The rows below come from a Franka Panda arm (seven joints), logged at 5 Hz.
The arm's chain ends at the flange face. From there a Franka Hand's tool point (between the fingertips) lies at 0.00 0.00 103.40 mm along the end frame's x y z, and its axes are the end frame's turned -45 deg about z.
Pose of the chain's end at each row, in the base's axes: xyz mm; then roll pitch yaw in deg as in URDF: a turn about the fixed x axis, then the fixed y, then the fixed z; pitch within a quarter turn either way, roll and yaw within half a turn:
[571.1, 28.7, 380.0, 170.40, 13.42, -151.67]
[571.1, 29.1, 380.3, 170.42, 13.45, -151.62]
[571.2, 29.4, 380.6, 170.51, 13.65, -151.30]
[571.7, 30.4, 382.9, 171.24, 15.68, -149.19]
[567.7, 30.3, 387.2, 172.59, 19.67, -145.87]
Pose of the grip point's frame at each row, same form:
[583.7, 55.1, 280.8, -177.05, 16.19, -105.12]
[583.8, 55.5, 281.1, -177.01, 16.20, -105.06]
[584.1, 55.9, 281.5, -176.80, 16.27, -104.70]
[587.4, 58.1, 284.5, -174.75, 17.14, -102.19]
[588.8, 60.7, 290.6, -170.75, 18.90, -98.04]

